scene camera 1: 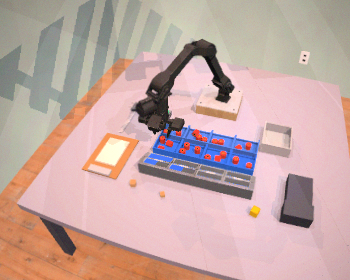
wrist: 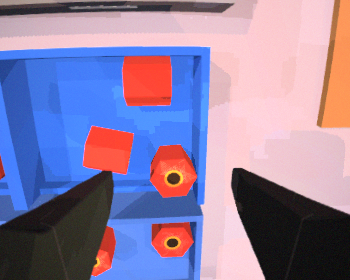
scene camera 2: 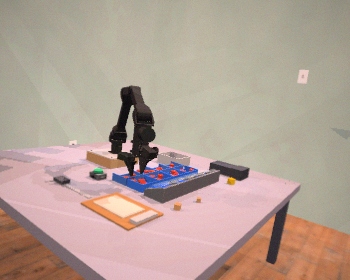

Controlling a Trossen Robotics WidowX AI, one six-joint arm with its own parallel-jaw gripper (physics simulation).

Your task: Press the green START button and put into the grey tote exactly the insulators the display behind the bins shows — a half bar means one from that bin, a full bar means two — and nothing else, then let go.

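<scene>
My gripper (scene camera 1: 167,132) (scene camera 2: 137,174) (wrist: 172,178) is open and empty, low over the blue bin tray (scene camera 1: 220,166) (scene camera 2: 135,186) (wrist: 205,125). In the wrist view its fingertips stand either side of an upright red insulator (wrist: 175,159) in the end bin. Two more insulators (wrist: 147,80) (wrist: 108,150) lie on their sides there. The grey display (scene camera 1: 200,185) (scene camera 2: 185,188) shows blue bars at its left; exact bar lengths are hard to read. The green START button (scene camera 1: 170,113) (scene camera 2: 98,171) is partly hidden by the arm in scene camera 1. The grey tote (scene camera 1: 275,148) (scene camera 2: 175,162) looks empty.
An orange clipboard (scene camera 1: 125,154) (scene camera 2: 88,204) (wrist: 340,75) lies beside the display's left end. Two small orange cubes (scene camera 1: 132,183) (scene camera 1: 162,194), a yellow cube (scene camera 1: 255,211) (scene camera 2: 231,181) and a black box (scene camera 1: 297,200) (scene camera 2: 230,170) stand on the table.
</scene>
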